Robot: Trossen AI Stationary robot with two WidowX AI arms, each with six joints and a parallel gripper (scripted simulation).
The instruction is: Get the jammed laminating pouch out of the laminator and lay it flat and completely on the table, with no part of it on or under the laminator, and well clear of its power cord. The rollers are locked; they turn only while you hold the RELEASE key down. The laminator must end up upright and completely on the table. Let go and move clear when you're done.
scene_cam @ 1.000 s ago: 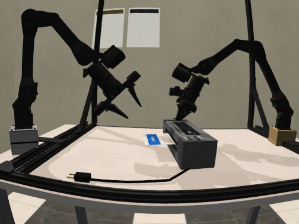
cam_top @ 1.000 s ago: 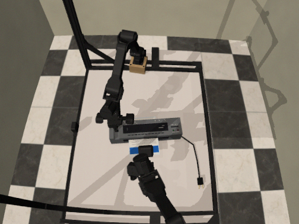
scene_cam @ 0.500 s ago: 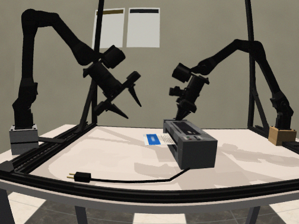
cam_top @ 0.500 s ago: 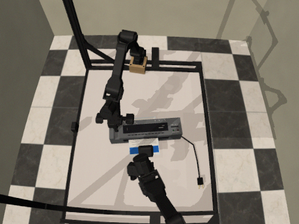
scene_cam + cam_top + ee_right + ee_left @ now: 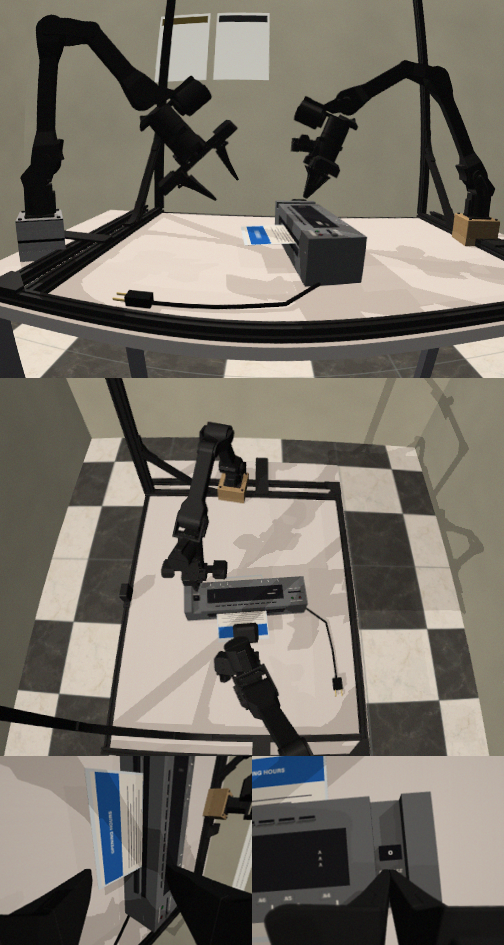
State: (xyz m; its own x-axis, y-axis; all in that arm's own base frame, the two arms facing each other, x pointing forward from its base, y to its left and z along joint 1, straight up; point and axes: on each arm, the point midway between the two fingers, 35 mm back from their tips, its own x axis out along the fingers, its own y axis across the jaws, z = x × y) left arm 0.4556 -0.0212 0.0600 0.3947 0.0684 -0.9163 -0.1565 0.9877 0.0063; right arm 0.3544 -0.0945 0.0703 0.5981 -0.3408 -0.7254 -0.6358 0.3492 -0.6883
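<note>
Now: left hand 5 cm above the release key, 3 cm to the left of it and 1 cm past it. Also, from my left hand: plug: 37 cm ahead, 36 cm to the right, 12 cm below.
</note>
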